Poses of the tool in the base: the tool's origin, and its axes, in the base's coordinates. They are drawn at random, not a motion.
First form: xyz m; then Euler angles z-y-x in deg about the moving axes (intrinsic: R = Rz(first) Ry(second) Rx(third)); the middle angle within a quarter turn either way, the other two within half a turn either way.
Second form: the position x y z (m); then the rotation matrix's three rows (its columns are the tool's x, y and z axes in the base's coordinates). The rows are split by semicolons. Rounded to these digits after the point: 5 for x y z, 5 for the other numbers.
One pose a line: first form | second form
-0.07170 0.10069 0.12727 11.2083 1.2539 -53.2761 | -0.07170 0.10069 0.12727; 0.98069 -0.13343 -0.14296; 0.19433 0.58315 0.78878; -0.02188 -0.80133 0.59782
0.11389 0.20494 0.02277 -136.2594 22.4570 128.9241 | 0.11389 0.20494 0.02277; -0.66769 -0.64910 -0.36450; -0.63896 0.24846 0.72801; -0.38199 0.71898 -0.58064
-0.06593 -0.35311 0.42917 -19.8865 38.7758 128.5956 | -0.06593 -0.35311 0.42917; 0.73311 0.24809 -0.63324; -0.26519 -0.75312 -0.60207; -0.62627 0.60931 -0.48633
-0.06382 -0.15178 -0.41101 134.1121 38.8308 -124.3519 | -0.06382 -0.15178 -0.41101; -0.54223 0.76546 -0.34648; 0.55931 0.02110 -0.82869; -0.62702 -0.64313 -0.43957
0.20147 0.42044 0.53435 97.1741 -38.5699 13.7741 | 0.20147 0.42044 0.53435; -0.09764 -0.94510 0.31185; 0.77573 -0.26858 -0.57106; 0.62347 0.18615 0.75936
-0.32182 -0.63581 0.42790 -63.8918 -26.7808 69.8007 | -0.32182 -0.63581 0.42790; 0.39286 0.12397 -0.91120; -0.80165 0.53167 -0.27330; 0.45058 0.83783 0.30825
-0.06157 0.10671 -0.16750 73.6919 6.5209 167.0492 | -0.06157 0.10671 -0.16750; 0.27899 0.94250 0.18402; 0.95356 -0.24923 -0.16916; -0.11357 0.22266 -0.96826
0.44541 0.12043 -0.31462 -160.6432 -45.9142 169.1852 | 0.44541 0.12043 -0.31462; -0.65641 -0.19840 -0.72785; -0.23060 0.97139 -0.05682; 0.71830 0.13054 -0.68338
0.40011 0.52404 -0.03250 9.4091 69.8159 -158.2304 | 0.40011 0.52404 -0.03250; 0.34040 -0.19159 -0.92056; 0.05641 -0.97310 0.22339; -0.93859 -0.12797 -0.32043
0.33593 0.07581 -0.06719 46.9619 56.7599 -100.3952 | 0.33593 0.07581 -0.06719; 0.37410 -0.42957 -0.82190; 0.40064 -0.72442 0.56098; -0.83638 -0.53915 -0.09891
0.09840 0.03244 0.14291 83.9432 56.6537 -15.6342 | 0.09840 0.03244 0.14291; 0.05800 -0.98138 -0.18311; 0.54663 -0.12226 0.82840; -0.83536 -0.14814 0.52936
